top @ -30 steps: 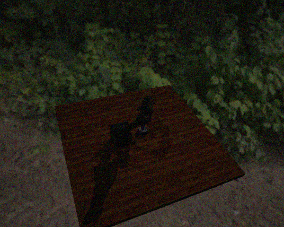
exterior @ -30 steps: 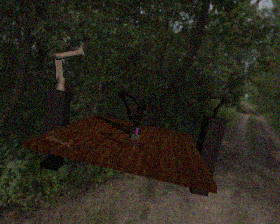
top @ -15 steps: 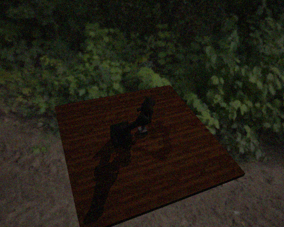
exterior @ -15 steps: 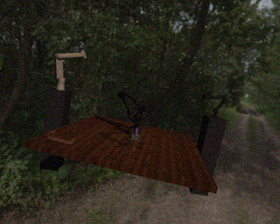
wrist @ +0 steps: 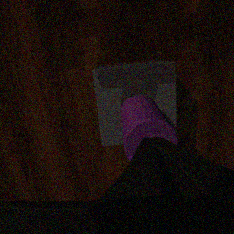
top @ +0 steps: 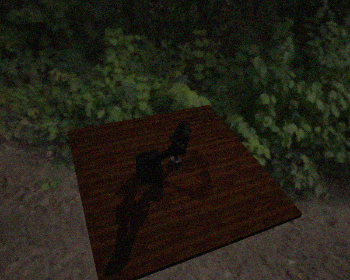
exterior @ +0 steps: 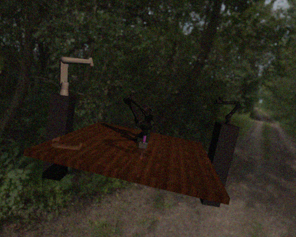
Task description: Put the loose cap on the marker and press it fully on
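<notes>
Now: gripper tip 30 mm above the purple cap. The rest, counted from my gripper tip: holder block 90 mm below; pale marker 30 mm below.
</notes>
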